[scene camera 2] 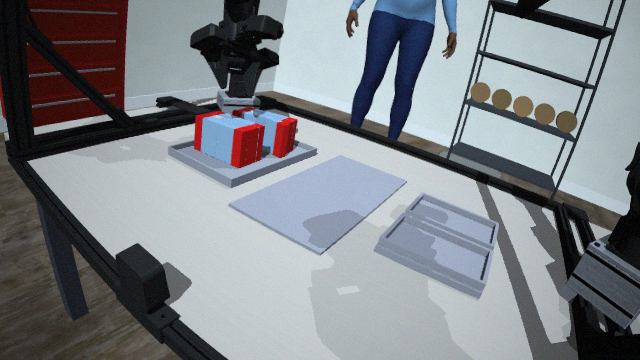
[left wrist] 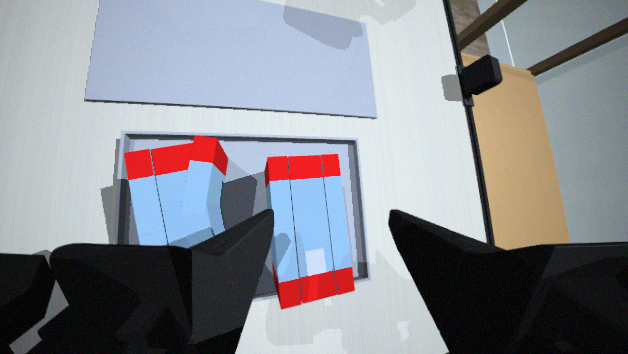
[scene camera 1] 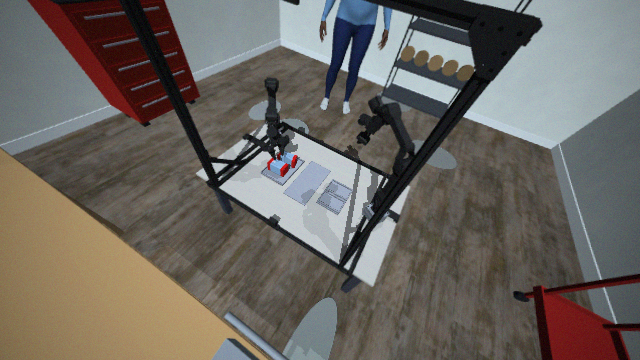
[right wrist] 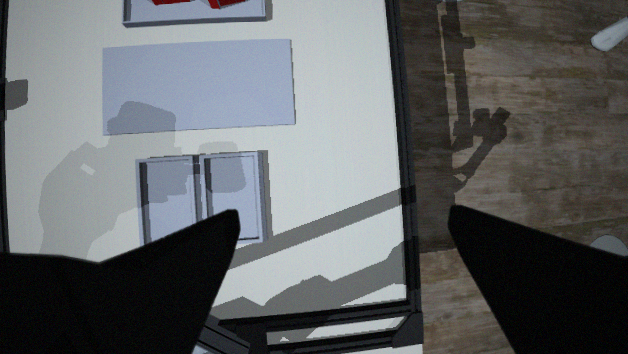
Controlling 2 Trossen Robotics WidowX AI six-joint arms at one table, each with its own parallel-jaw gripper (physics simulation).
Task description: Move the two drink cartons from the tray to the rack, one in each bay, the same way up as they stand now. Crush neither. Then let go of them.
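Places are measured from the left arm's base along level axes (x back, y right, z up), in metres.
Pixels of known places: left gripper, fingertip midpoint: (scene camera 2: 237,92) (left wrist: 331,216) (scene camera 1: 279,158); right gripper, fingertip midpoint: (scene camera 2: 517,16) (right wrist: 343,218); left arm's base at its link origin: (scene camera 2: 238,95); right arm's base at its link origin: (scene camera 2: 631,256).
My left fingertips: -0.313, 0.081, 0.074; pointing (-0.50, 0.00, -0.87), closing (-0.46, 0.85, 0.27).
Observation:
For each thing: its top centre in the pictures, then the offset to it from my left fingertips, as dx, dy, dz. "pt": a spot on its surface instead.
- light-blue carton with red ends, top centre: (left wrist: 312,225) (scene camera 2: 229,120) (scene camera 1: 277,163) +0.007, +0.008, -0.055
- grey tray at its top centre: (left wrist: 257,213) (scene camera 2: 246,146) (scene camera 1: 283,166) +0.021, -0.035, -0.113
- carton at its top centre: (left wrist: 187,224) (scene camera 2: 264,115) (scene camera 1: 287,155) +0.049, -0.075, -0.055
- two-bay rack at its top centre: (scene camera 2: 448,229) (right wrist: 198,201) (scene camera 1: 335,194) -0.326, -0.254, -0.109
- small black block at a spot on its surface: (scene camera 2: 142,275) pt -0.372, +0.167, -0.076
A light-blue carton with red ends (scene camera 1: 278,167) (scene camera 2: 217,135) (left wrist: 310,215) lies in the grey tray (scene camera 2: 231,183) (left wrist: 240,136) (right wrist: 195,21). The other carton (scene camera 1: 289,159) (scene camera 2: 272,127) (left wrist: 170,200) lies beside it, slightly angled, with a gap between them. The left gripper (scene camera 1: 279,154) (scene camera 2: 233,89) (left wrist: 331,215) is open and empty above the tray; in its wrist view the first carton appears nearer the left fingertip. The two-bay rack (scene camera 2: 447,232) (right wrist: 197,190) holds no carton. The right gripper (right wrist: 345,212) is open and empty, high above the table.
A flat grey-blue panel (scene camera 1: 307,182) (scene camera 2: 315,200) (left wrist: 225,55) (right wrist: 200,75) lies between tray and rack. A black frame surrounds the table, with a small black block (scene camera 2: 142,275) (left wrist: 482,75) on one edge. A person (scene camera 1: 352,35) (scene camera 2: 397,60) stands beyond the table.

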